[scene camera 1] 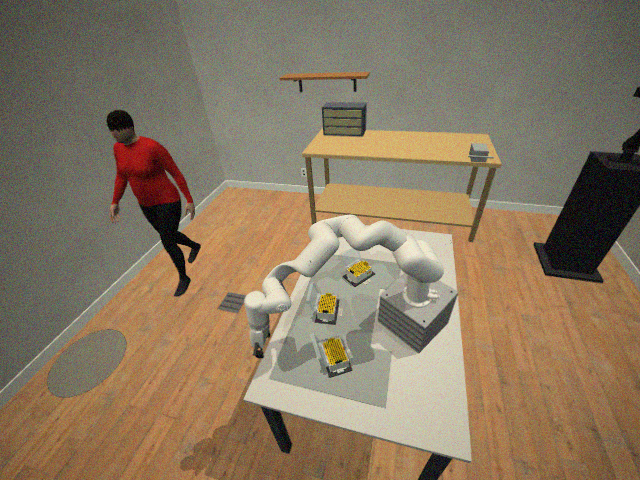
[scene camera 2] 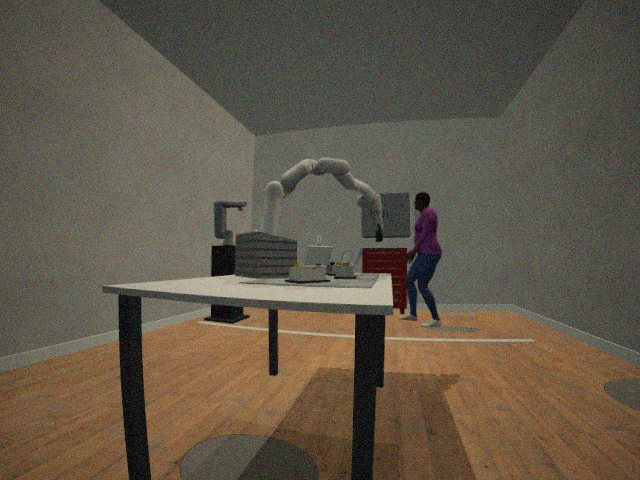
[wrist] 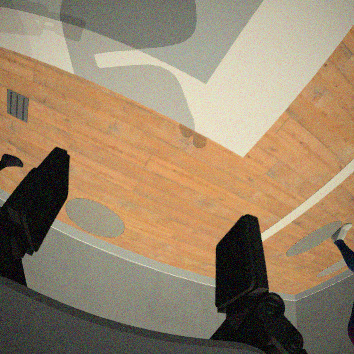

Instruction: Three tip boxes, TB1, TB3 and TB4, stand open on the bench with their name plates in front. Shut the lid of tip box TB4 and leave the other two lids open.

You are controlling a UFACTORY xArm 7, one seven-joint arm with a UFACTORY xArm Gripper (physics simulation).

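Places are measured from the arm's base along level axes (x up, y ahead, z left), in millimetres.
Pixels of known places: gripper, fingertip midpoint: point(scene camera 1: 263, 346) point(scene camera 2: 379, 241) point(wrist: 150, 203); arm's base at its link origin: point(scene camera 1: 417, 295) point(scene camera 2: 267, 237).
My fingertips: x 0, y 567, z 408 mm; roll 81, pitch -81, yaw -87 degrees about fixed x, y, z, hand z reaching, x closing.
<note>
Ahead of a thing's pixels: the offset from my fingertips to its top centre. Level surfaces: height alone.
Three tip boxes with yellow tips stand on the grey mat {dx -205 mm} point(scene camera 1: 361, 390): a front one {dz -137, dx -131, dy -252 mm} point(scene camera 1: 336, 353), a middle one {dz -384, dx -131, dy -146 mm} point(scene camera 1: 327, 305) and a back one {dz -673, dx -131, dy -254 mm} point(scene camera 1: 358, 270) in scene camera 1. Pale see-through lids stand raised beside the front and middle boxes. The back box's lid is hard to make out. The name plates are too small to read, so I cannot tell which box is TB4. My gripper point(scene camera 1: 258, 352) point(scene camera 2: 378, 238) point(wrist: 150, 203) is open and empty, pointing down, higher than the boxes and out by the table's left edge in scene camera 1. No tip box shows in the wrist view.
The arm stands on a ribbed grey block point(scene camera 1: 417, 315) point(scene camera 2: 266, 255) on the white table {dx -208 mm} point(scene camera 1: 429, 408) point(scene camera 2: 248, 294). A person in red point(scene camera 1: 149, 175) is left of the table. A person in purple point(scene camera 2: 426, 232) stands near a red drawer cabinet point(scene camera 2: 384, 258). A wooden workbench point(scene camera 1: 403, 147) stands behind.
</note>
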